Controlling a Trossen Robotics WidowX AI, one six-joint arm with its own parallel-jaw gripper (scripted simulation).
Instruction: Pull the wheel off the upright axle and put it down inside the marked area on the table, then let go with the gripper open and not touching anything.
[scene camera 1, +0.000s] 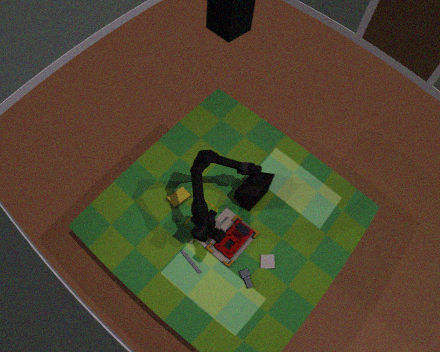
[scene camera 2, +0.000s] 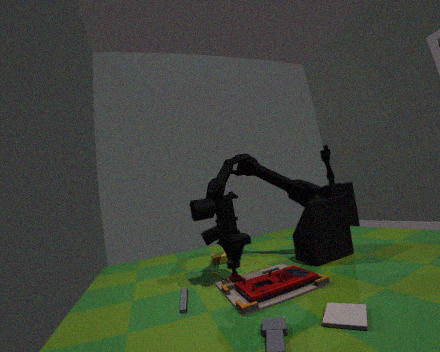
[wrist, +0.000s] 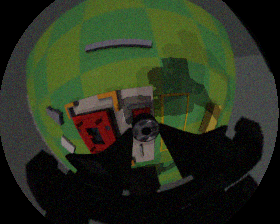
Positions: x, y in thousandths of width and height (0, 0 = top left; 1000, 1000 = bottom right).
I see my gripper (scene camera 2: 533, 751), a red board (scene camera 2: 624, 808) and a white plate (scene camera 2: 797, 899).
The red board is seen too in scene camera 1 (scene camera 1: 544, 663). My gripper is seen too in the wrist view (wrist: 520, 574).
